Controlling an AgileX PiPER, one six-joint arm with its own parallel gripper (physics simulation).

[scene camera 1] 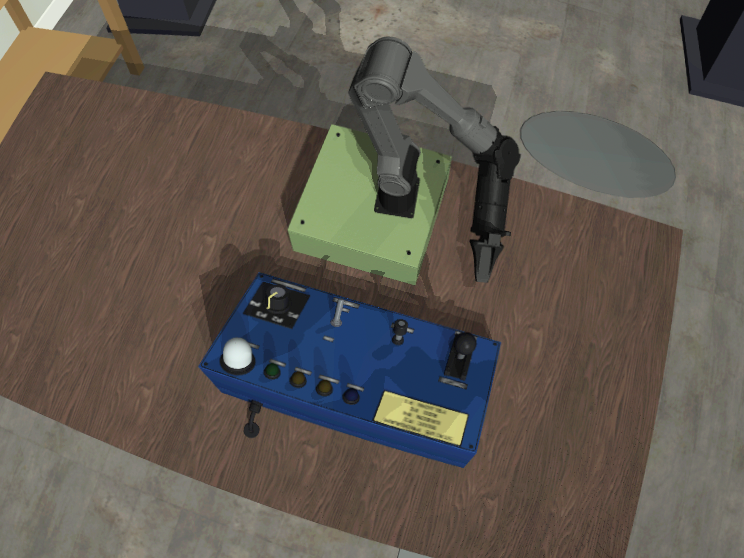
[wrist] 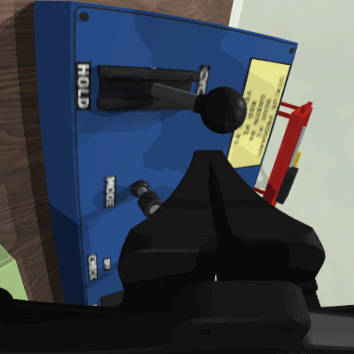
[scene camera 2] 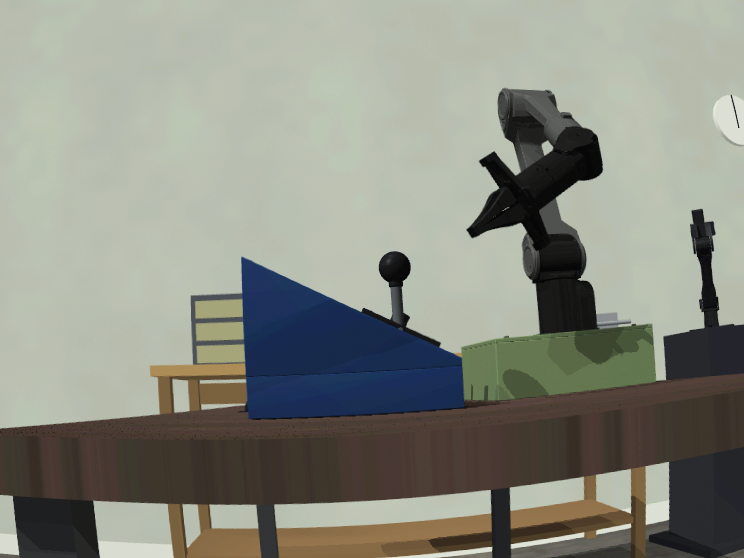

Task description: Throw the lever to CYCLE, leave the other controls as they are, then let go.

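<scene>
The lever has a black ball knob on a grey stem in a black slot. In scene camera 2 it stands nearly upright, leaning slightly away from the arm. In the wrist view its stem leaves the slot near the middle, and the knob lies toward the partly hidden CYCLE label, away from the HOLD label. My gripper is shut with nothing in it. It hangs above and on the arm's side of the lever, apart from the knob.
The blue panel also carries the MODE switch, a T-shaped handle, a rotary knob, a white dome and several small round controls. The arm stands on a green block.
</scene>
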